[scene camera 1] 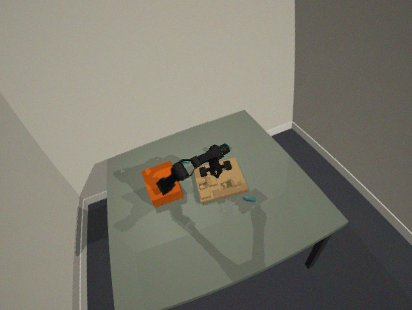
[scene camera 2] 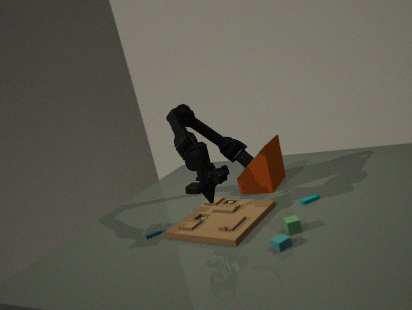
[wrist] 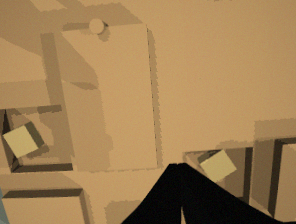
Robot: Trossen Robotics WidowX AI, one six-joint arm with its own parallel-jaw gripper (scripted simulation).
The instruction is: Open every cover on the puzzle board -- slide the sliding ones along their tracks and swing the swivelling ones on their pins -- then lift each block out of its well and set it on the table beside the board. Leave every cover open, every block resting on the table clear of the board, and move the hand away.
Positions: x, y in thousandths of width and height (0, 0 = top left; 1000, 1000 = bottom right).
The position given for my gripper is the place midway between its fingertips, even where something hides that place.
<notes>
My gripper (scene camera 2: 516, 653) is shut, with nothing in its grasp. I also see a wooden puzzle board (scene camera 2: 620, 679).
My gripper also shows in the wrist view (wrist: 600, 766). The wooden puzzle board shows as well in scene camera 1 (scene camera 1: 530, 618) and in the wrist view (wrist: 731, 355).
</notes>
